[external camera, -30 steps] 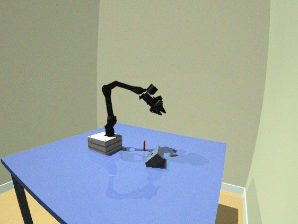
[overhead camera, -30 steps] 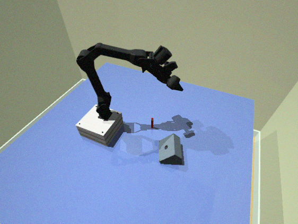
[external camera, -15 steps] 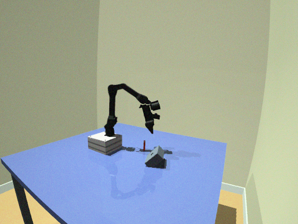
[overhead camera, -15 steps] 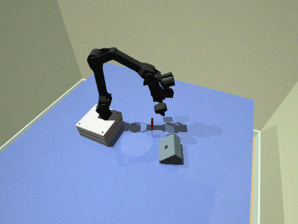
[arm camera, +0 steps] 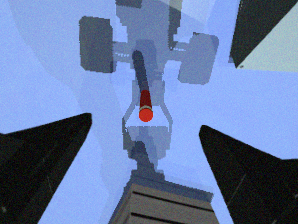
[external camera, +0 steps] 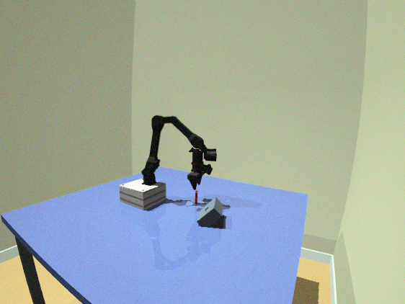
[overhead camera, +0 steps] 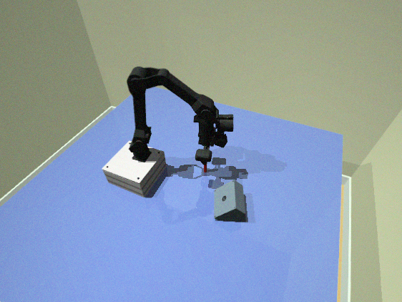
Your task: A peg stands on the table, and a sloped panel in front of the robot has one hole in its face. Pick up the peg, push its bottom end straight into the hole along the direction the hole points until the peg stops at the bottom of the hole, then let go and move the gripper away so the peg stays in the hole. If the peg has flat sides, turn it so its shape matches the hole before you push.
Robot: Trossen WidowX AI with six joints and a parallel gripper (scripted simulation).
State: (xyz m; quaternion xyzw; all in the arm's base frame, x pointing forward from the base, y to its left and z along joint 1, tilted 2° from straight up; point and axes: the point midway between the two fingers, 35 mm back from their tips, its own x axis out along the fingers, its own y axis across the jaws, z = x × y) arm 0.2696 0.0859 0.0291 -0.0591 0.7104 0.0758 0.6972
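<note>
The red round peg is 5 cm below my gripper tip. From my gripper tip the other things lie so: grey sloped panel 15 cm ahead, 15 cm to the right, 6 cm below.
</note>
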